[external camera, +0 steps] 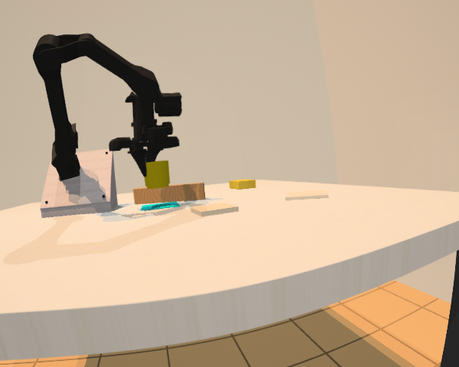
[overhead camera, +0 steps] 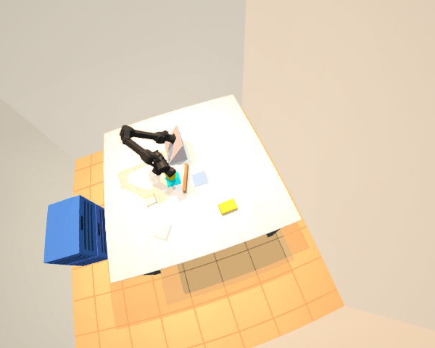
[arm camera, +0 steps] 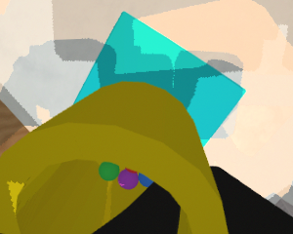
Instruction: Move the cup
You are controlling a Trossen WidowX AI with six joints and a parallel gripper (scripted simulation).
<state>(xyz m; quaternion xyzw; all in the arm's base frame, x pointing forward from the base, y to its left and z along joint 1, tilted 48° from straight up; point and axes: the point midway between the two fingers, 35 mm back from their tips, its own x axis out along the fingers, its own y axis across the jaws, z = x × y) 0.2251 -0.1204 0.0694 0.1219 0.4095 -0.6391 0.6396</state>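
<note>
Right now my gripper tip is 9 cm above the cyan pad, 3 cm short of it and 1 cm to the right of it. Round my gripper tip: wooden bar: 10 cm to the left, 7 cm below, 7 cm ahead; yellow cup: 2 cm ahead, 1 cm to the left; blue marble: 2 cm to the left, 2 cm below, 1 cm ahead.
</note>
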